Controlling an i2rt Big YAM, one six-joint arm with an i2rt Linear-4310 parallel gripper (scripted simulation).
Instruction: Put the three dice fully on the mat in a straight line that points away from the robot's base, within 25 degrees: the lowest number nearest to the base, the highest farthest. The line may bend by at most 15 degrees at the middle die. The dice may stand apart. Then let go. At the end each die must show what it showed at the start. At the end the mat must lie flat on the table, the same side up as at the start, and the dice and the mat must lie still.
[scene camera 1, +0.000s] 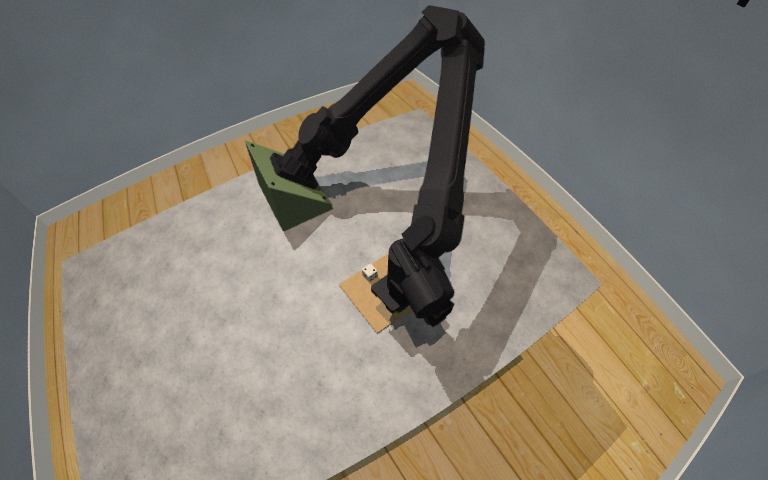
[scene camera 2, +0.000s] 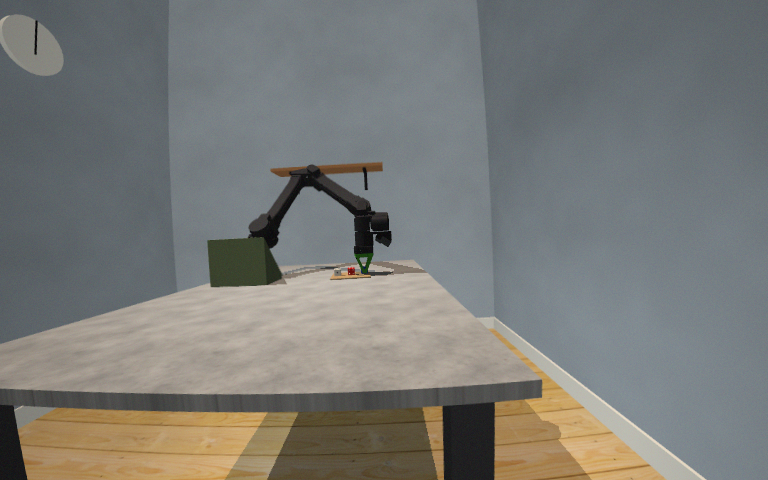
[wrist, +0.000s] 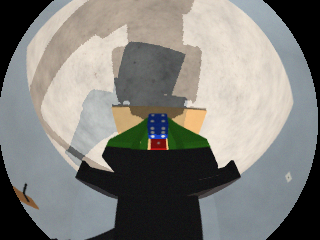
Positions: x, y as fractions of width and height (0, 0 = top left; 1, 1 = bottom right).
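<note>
I can see a tan mat (scene camera 1: 0.47, 0.60), and the wrist view shows me the tan mat (wrist: 0.39, 0.49) too. I also see my gripper (wrist: 0.49, 0.51).
</note>
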